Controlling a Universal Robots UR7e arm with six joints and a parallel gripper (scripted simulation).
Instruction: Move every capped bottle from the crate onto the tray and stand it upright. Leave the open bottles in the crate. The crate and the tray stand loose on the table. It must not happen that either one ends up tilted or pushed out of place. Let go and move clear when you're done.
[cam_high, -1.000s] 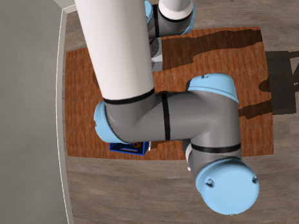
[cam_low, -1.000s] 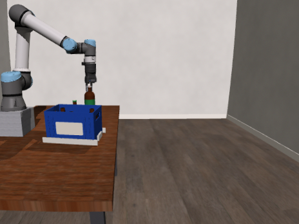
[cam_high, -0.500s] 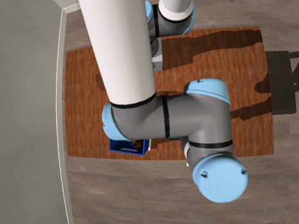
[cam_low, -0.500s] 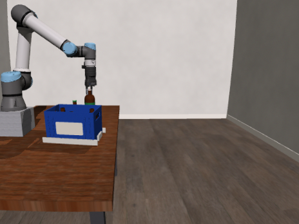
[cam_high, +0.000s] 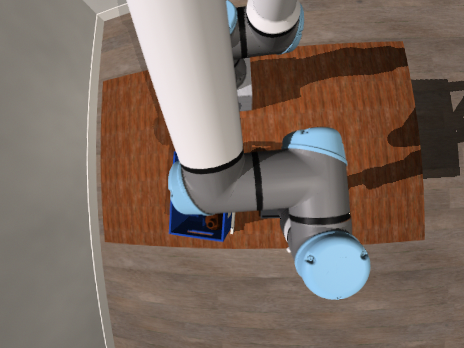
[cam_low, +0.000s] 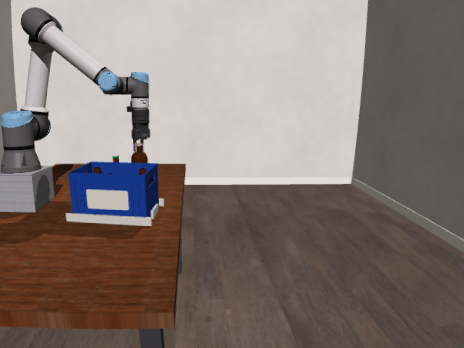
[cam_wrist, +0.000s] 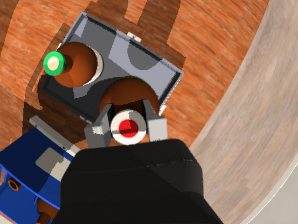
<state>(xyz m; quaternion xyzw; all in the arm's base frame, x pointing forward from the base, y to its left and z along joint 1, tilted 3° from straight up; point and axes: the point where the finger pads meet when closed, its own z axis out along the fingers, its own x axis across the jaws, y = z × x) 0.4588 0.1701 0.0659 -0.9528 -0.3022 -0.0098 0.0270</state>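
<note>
Now: hand 60 mm above the red-capped bottle. From my hand the other things lie so: brown bottle 50 mm ahead, 260 mm to the right, 110 mm below; then green-capped bottle 110 mm behind, 120 mm below; then dark grey tray 50 mm behind, 190 mm below.
</note>
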